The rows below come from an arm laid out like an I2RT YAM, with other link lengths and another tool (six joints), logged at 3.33 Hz.
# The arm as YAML. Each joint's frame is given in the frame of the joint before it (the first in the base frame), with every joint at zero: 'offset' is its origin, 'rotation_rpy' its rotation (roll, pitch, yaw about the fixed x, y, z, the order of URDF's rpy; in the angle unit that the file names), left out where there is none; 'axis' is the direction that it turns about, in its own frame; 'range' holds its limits. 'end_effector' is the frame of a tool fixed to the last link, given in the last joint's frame.
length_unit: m
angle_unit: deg
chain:
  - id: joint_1
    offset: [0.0, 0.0, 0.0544]
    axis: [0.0, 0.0, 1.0]
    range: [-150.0, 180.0]
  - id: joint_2
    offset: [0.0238, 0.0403, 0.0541]
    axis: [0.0, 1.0, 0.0]
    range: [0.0, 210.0]
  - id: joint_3
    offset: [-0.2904, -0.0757, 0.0]
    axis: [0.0, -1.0, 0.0]
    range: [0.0, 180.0]
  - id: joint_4
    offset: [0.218, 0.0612, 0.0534]
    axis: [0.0, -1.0, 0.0]
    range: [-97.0, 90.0]
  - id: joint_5
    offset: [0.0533, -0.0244, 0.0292]
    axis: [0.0, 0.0, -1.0]
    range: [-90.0, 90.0]
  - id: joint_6
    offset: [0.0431, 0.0, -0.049]
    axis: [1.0, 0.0, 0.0]
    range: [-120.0, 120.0]
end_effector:
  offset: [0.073, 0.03, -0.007]
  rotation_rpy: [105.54, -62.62, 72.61]
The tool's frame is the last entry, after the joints.
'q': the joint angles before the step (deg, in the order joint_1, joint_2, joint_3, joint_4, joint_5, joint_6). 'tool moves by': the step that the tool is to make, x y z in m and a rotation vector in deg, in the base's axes. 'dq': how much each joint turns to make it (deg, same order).
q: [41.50, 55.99, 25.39, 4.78, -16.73, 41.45]
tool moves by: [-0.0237, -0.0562, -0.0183, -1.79, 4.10, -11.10]
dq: [-7.70, -18.66, -4.33, -17.97, 2.52, 2.64]
